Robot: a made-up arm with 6 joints. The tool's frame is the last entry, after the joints.
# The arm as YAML. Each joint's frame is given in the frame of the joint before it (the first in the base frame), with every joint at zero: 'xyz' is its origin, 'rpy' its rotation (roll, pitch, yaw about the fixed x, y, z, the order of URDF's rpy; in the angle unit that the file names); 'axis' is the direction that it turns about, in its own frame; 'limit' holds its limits. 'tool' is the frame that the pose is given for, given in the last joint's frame.
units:
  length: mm
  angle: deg
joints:
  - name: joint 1
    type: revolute
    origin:
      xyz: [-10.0, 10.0, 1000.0]
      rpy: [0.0, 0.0, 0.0]
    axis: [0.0, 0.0, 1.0]
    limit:
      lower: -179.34
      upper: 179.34
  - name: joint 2
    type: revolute
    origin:
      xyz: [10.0, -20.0, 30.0]
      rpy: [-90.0, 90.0, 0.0]
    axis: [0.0, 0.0, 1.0]
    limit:
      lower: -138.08
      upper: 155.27
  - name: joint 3
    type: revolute
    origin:
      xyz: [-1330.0, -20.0, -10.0]
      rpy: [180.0, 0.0, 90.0]
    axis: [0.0, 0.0, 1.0]
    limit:
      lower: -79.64
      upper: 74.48
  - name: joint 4
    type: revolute
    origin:
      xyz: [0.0, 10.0, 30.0]
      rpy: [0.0, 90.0, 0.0]
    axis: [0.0, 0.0, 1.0]
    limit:
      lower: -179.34
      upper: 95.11
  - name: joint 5
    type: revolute
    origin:
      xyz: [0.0, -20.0, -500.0]
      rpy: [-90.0, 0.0, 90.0]
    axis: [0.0, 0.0, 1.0]
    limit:
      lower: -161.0
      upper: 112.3
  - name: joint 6
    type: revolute
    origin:
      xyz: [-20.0, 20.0, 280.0]
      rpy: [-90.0, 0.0, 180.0]
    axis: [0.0, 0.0, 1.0]
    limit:
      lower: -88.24
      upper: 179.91
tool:
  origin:
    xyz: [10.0, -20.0, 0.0]
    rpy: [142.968, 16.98, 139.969]
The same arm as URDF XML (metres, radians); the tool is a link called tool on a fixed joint. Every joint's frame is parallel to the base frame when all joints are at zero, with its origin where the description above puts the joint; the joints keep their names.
<robot name="arm">
<joint name="joint 1" type="revolute"><parent link="base_link"/><child link="link1"/><origin xyz="-0.01 0.01 1"/><axis xyz="0 0 1"/><limit lower="-3.1301" upper="3.1301"/></joint>
<joint name="joint 2" type="revolute"><parent link="link1"/><child link="link2"/><origin xyz="0.01 -0.02 0.03"/><axis xyz="0 1 0"/><limit lower="-2.41" upper="2.71"/></joint>
<joint name="joint 3" type="revolute"><parent link="link2"/><child link="link3"/><origin xyz="0.02 -0.01 1.33"/><axis xyz="0 -1 0"/><limit lower="-1.39" upper="1.2999"/></joint>
<joint name="joint 4" type="revolute"><parent link="link3"/><child link="link4"/><origin xyz="0 -0.03 -0.01"/><axis xyz="-1 0 0"/><limit lower="-3.1301" upper="1.66"/></joint>
<joint name="joint 5" type="revolute"><parent link="link4"/><child link="link5"/><origin xyz="0.5 0 0.02"/><axis xyz="0 -1 0"/><limit lower="-2.81" upper="1.96"/></joint>
<joint name="joint 6" type="revolute"><parent link="link5"/><child link="link6"/><origin xyz="0.02 -0.28 0.02"/><axis xyz="-1 0 0"/><limit lower="-1.5401" upper="3.14"/></joint>
<joint name="tool_joint" type="fixed"><parent link="link6"/><child link="tool"/><origin xyz="0 -0.02 0.01" rpy="0.5899 0.8217 1.1276"/></joint>
<link name="base_link"/>
<link name="link1"/>
<link name="link2"/>
<link name="link3"/>
<link name="link4"/>
<link name="link5"/>
<link name="link6"/>
<link name="tool"/>
</robot>

